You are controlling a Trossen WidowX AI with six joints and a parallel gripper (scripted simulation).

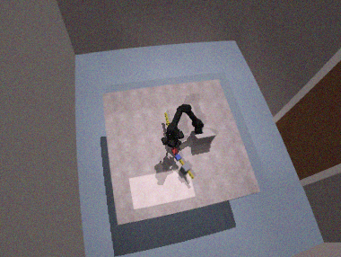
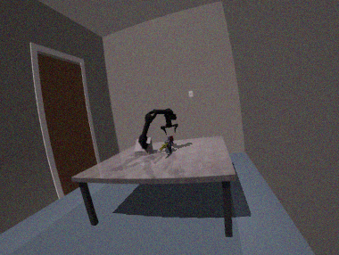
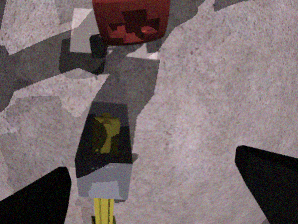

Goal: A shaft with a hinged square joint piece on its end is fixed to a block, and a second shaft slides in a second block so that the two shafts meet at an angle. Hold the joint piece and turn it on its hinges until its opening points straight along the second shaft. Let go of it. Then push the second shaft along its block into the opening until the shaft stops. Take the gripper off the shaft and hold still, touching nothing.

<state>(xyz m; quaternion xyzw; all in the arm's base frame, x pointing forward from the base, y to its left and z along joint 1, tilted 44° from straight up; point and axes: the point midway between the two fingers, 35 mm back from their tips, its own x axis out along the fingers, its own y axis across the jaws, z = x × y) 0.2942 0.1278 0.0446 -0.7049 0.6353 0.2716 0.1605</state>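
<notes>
My gripper tip is now 2 cm past the red joint piece, 8 cm to the right of it and 6 cm above it.
</notes>
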